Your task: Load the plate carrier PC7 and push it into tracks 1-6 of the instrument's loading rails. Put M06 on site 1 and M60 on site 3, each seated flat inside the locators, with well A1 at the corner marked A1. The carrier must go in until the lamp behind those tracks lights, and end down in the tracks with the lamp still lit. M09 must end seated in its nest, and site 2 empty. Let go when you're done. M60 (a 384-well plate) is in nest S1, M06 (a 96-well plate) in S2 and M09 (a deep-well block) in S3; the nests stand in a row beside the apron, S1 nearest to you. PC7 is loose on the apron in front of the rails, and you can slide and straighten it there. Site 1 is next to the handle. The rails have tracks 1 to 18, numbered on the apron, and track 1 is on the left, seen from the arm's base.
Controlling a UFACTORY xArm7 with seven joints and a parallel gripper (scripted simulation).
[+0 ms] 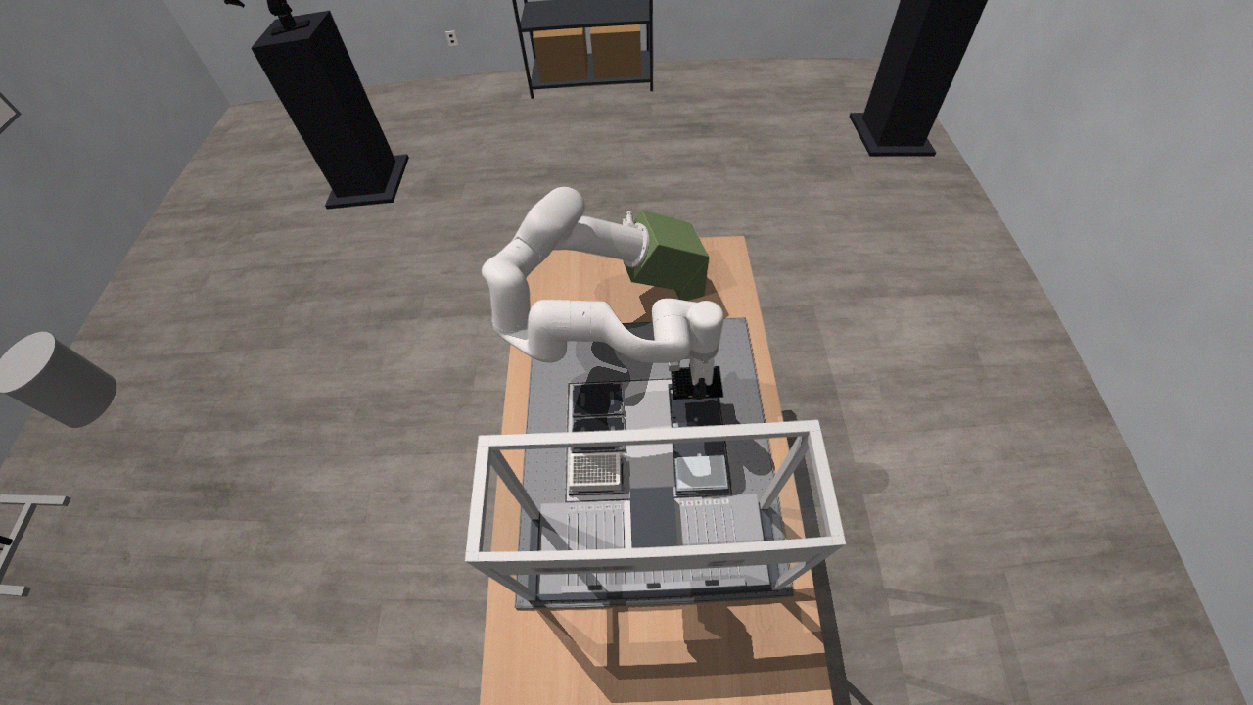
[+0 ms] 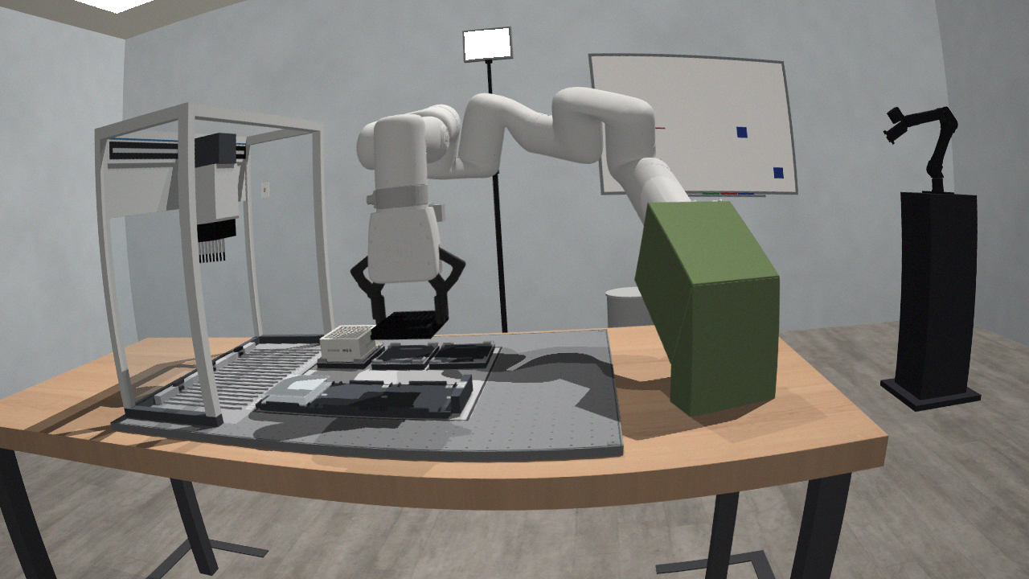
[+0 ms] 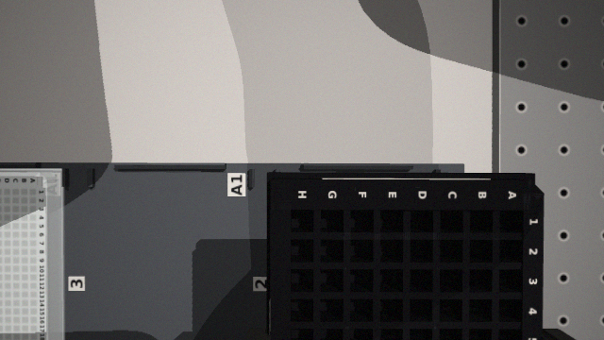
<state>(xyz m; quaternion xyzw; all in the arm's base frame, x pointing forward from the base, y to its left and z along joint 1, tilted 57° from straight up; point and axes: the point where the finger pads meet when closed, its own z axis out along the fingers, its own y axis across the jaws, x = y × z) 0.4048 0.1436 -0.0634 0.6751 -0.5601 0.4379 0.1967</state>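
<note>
The dark plate carrier PC7 lies 100 mm ahead of my hand and 110 mm below it. Also, from my hand: 384-well plate M60: 210 mm ahead, 110 mm below; then black 96-well plate M06: 10 mm below; then nest S1: 20 mm behind, 260 mm to the right, 120 mm below.
</note>
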